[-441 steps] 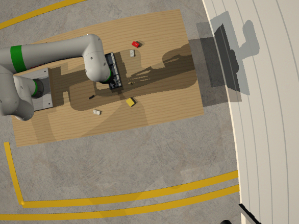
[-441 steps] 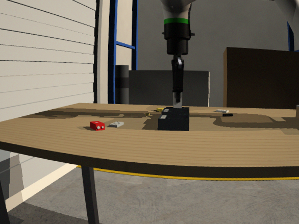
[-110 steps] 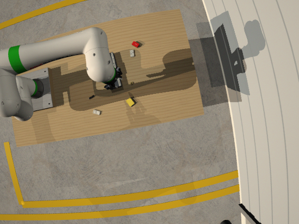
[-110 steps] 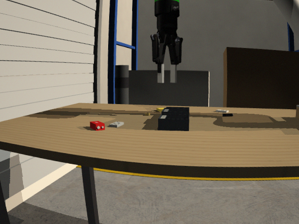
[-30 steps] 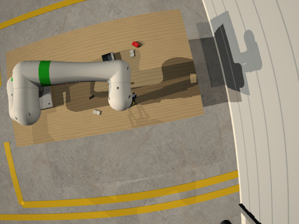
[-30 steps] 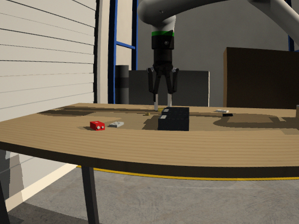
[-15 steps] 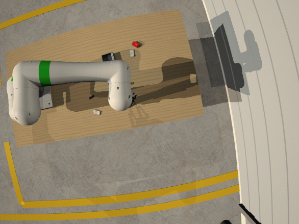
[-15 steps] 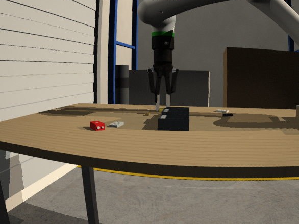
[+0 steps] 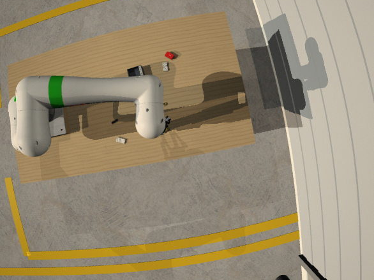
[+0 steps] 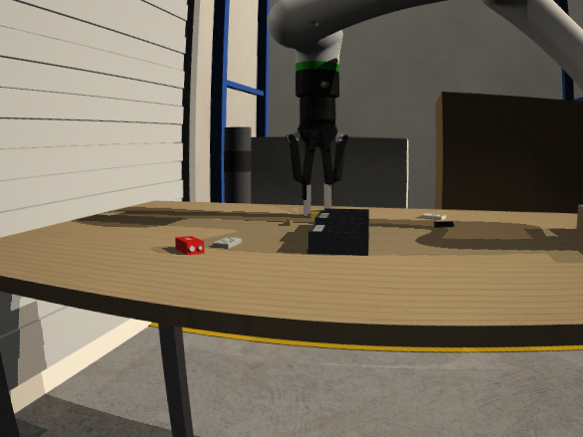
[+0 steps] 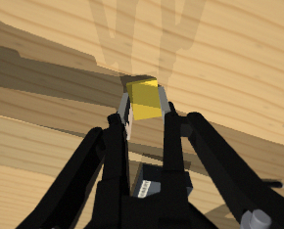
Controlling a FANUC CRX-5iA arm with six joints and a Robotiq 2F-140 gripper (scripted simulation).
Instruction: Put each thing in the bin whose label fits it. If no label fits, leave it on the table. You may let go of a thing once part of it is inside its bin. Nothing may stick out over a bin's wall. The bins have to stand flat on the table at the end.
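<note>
The yellow pad is 30 mm below my hand. Also, from my hand: nut 120 mm to the left, 50 mm ahead, 30 mm below; black piece 250 mm behind, 120 mm to the left, 30 mm below; black three-part bin 250 mm to the left, 60 mm behind, 10 mm below.
</note>
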